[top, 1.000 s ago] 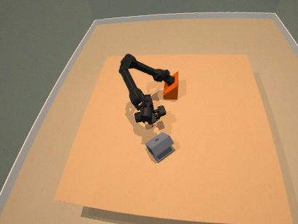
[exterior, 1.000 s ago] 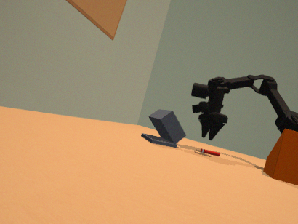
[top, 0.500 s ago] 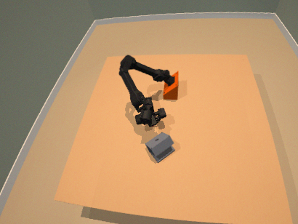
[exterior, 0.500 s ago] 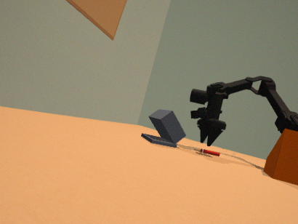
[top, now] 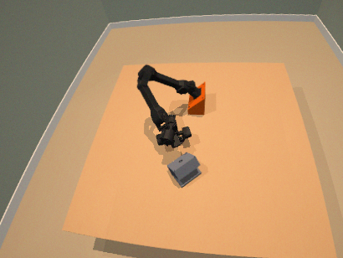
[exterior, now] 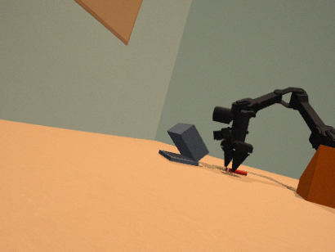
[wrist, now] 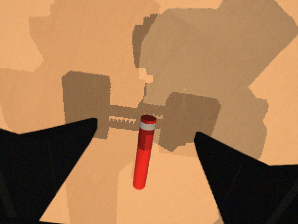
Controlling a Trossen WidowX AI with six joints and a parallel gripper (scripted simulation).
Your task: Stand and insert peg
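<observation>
The red peg lies 1 cm behind my gripper tip. Round my gripper tip: grey sloped panel (16 cm ahead, 6 cm to the left, 6 cm above); then flat grey foot (17 cm ahead, 8 cm to the left).
</observation>
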